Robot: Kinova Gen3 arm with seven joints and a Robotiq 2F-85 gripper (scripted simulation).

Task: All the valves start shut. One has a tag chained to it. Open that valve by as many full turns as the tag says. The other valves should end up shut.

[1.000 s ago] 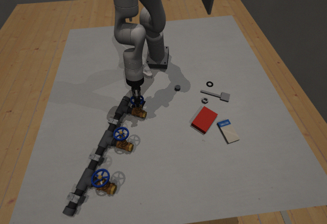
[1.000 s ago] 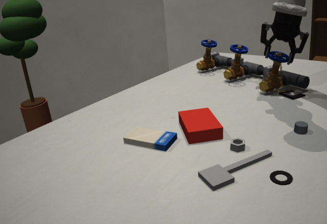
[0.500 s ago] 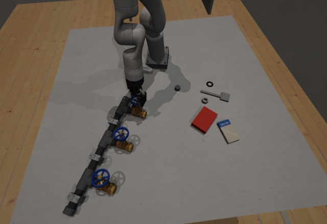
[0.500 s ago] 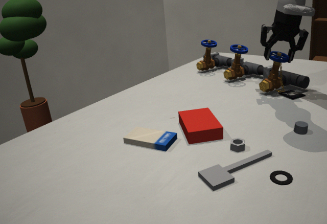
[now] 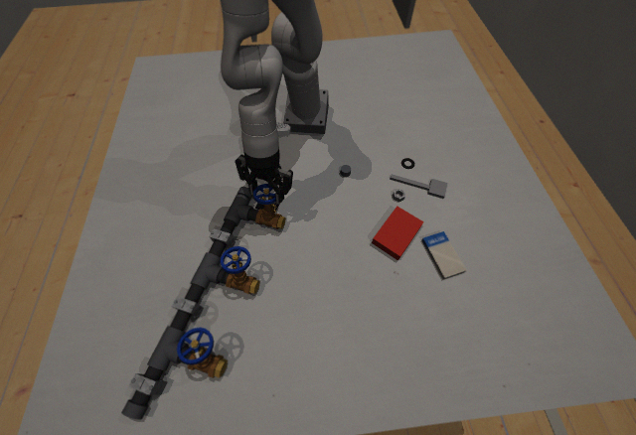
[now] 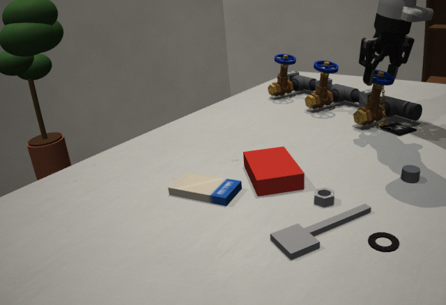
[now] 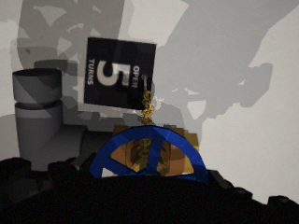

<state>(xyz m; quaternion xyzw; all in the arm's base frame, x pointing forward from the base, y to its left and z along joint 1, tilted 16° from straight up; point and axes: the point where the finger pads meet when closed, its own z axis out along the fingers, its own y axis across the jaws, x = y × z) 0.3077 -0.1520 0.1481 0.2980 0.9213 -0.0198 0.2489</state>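
The black tag lies 4 cm behind my hand and 12 cm below it. Also, from my hand: red block (13 cm ahead, 31 cm to the left, 11 cm below); then small grey cylinder (10 cm behind, 23 cm to the left, 11 cm below); then grey paddle-shaped tool (44 cm to the left, 12 cm below).
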